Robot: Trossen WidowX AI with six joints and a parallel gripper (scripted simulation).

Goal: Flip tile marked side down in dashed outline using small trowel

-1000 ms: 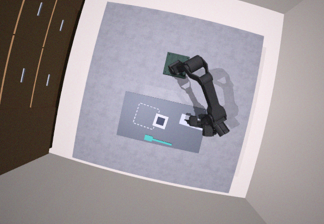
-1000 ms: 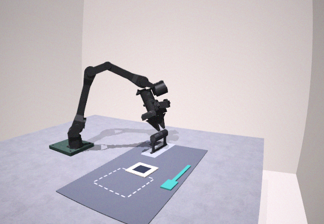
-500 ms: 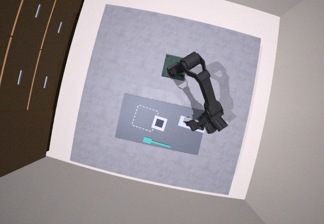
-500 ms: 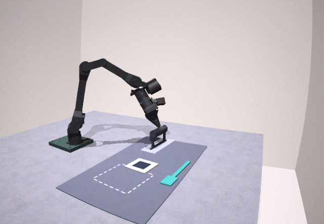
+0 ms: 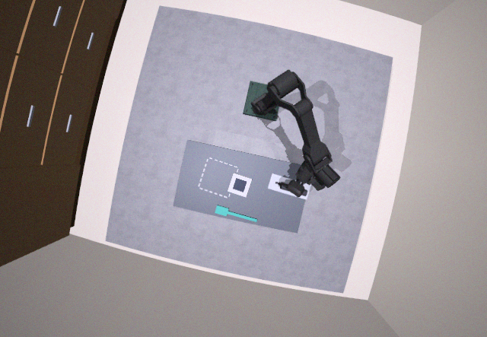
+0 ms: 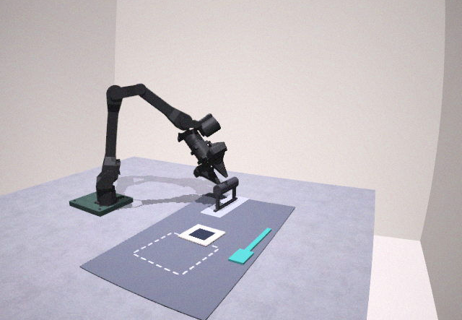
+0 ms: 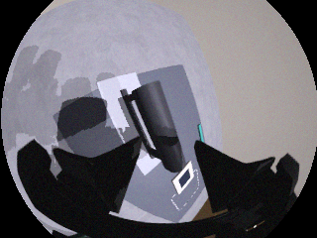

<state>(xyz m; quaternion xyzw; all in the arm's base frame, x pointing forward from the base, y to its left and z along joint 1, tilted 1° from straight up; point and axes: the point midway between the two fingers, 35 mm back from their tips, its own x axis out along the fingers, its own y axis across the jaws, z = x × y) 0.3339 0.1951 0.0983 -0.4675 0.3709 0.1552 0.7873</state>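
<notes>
Right now the grey mat is 230 mm to the right of my gripper tip, 110 mm below it and 40 mm ahead of it. Round my gripper tip: teal trowel (260 mm to the right, 180 mm ahead, 90 mm below); tile (240 mm to the right, 80 mm below, 30 mm ahead).
</notes>
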